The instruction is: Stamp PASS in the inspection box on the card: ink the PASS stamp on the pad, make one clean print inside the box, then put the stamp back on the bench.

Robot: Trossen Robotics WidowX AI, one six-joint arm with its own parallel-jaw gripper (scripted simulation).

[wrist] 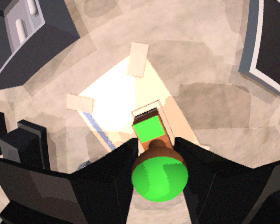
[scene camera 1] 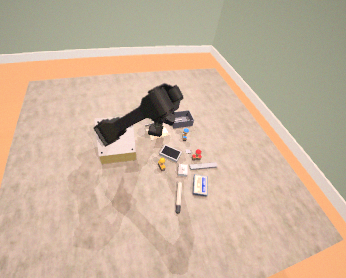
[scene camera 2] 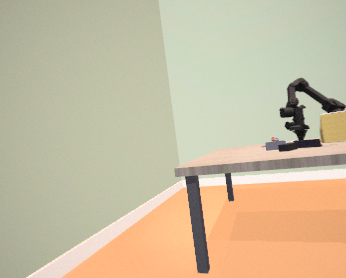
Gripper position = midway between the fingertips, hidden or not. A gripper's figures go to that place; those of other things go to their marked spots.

Scene:
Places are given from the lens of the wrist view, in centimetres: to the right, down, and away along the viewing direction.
gripper (wrist: 156,143): 1, 2, 9
green-knobbed pass stamp (wrist: 159,174): 1, 2, 5
cream card (wrist: 109,105): -2, -1, 11
The marked spots on the green-knobbed pass stamp and the cream card are 7 cm apart.

